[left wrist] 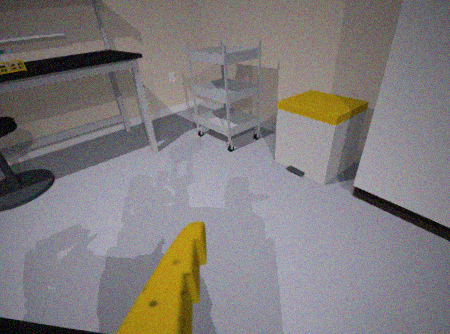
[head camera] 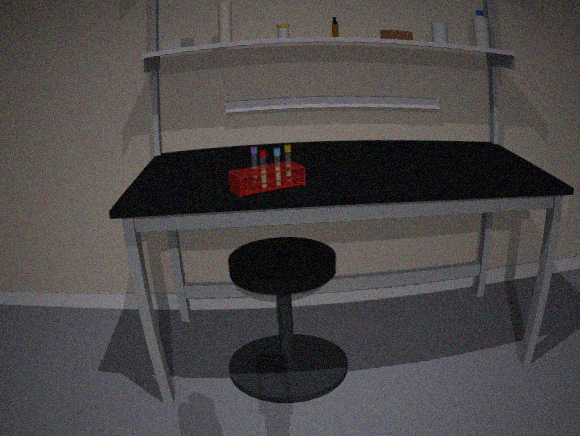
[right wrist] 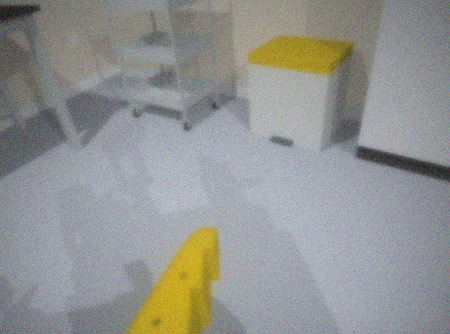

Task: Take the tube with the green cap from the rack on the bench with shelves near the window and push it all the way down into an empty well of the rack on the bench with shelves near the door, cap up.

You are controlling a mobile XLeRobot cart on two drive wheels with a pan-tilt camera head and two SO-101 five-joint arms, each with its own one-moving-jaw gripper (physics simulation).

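Places are measured from the left arm's base along level axes (x left, y ahead, z down), in centimetres.
Pixels of known places: left hand at its tool point: (left wrist: 205, 237); right hand at its tool point: (right wrist: 217, 246).
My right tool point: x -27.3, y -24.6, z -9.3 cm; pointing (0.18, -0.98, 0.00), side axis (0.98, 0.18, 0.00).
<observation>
For each thing: its top centre in the pictures, then the offset to it from my right tool point. "*": a spot on its surface instead. Level surfaces: height alone.
- red rack at its top centre: (head camera: 266, 168) dx +123.3, dy +128.9, dz +4.9 cm
- black bench top at its surface level: dz +10.6 cm
- yellow rack at a spot on its surface: (left wrist: 12, 66) * dx -114.0, dy -118.7, dz +7.7 cm
- black bench at its surface level: dz +10.6 cm
- black stool at its top centre: (head camera: 281, 256) dx +131.9, dy +141.5, dz +38.5 cm
- white bin with yellow lid, top centre: (right wrist: 300, 48) (left wrist: 320, 102) dx +62.5, dy -144.7, dz +41.8 cm
A red rack (head camera: 267, 179) stands on the left half of a black bench top (head camera: 400, 170) under a shelf in the head view. Tubes with purple, red, light blue and yellow caps stand in it; no green cap shows there. At the left edge of the left wrist view, part of a yellow rack (left wrist: 12, 66) stands on a black bench (left wrist: 100, 59); its tubes are too small and cut off to tell their caps surely. My left gripper (left wrist: 199, 231) and my right gripper (right wrist: 212, 235) each show one notched jaw over the floor, fully open and empty, far from both racks.
A black stool (head camera: 282, 265) stands before the bench with the red rack. Another stool (left wrist: 30, 186) is at the left. A wheeled cart (left wrist: 227, 100) (right wrist: 155, 95), a white bin with yellow lid (left wrist: 302, 140) (right wrist: 287, 100) and a white panel (left wrist: 405, 125) (right wrist: 410, 100) stand beyond the grippers.
</observation>
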